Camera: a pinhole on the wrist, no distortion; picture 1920 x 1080 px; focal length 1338.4 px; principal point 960.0 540.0 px. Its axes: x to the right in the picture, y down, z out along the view. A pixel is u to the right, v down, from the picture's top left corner.
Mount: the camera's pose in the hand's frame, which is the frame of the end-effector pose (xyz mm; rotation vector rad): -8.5 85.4 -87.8 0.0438 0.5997 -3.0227
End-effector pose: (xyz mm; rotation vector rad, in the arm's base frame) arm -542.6 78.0 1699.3 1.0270 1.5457 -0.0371
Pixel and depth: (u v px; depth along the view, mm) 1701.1 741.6 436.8
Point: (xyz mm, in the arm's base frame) -444.4 -315.8 1746.8
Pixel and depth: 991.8 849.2 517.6
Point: -410.8 -260.2 1506.2
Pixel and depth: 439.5 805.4 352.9
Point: -423.2 -34.0 1480.5
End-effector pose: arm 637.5 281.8 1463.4 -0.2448 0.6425 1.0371
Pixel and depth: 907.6 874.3 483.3
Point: 939.5 334.1 1683.5
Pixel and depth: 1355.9 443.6 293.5
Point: 683.6 292.9 1671.9
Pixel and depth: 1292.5 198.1 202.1
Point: 613.3 317.3 1600.6
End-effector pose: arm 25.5 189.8 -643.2 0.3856 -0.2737 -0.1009
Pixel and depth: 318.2 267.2 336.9
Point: 91.4 103.4 -369.5
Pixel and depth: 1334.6 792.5 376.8
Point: -155.5 5.4 -517.2
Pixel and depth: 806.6 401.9 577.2
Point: -68.4 -55.7 -242.7
